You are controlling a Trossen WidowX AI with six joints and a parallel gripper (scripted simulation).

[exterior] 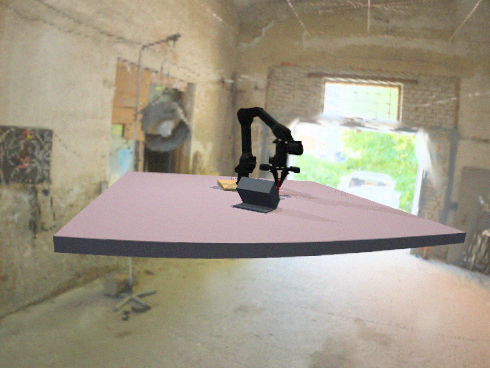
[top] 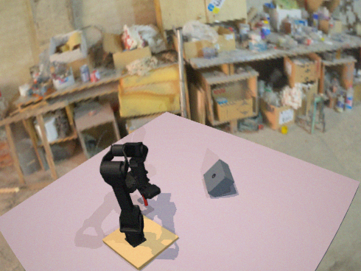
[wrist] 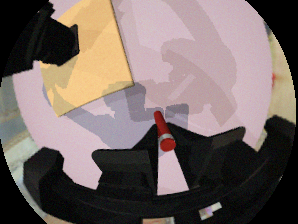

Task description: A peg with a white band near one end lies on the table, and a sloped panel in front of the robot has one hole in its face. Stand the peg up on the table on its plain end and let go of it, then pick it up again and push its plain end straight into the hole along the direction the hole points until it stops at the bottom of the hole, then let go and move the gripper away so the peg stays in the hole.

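The sloped panel lies 290 mm ahead of my gripper tip, 150 mm to the right of it and 10 mm above it. The rest, counted from my gripper tip: grey foot plate 310 mm ahead, 170 mm to the right, 40 mm below; then red peg 20 mm above.
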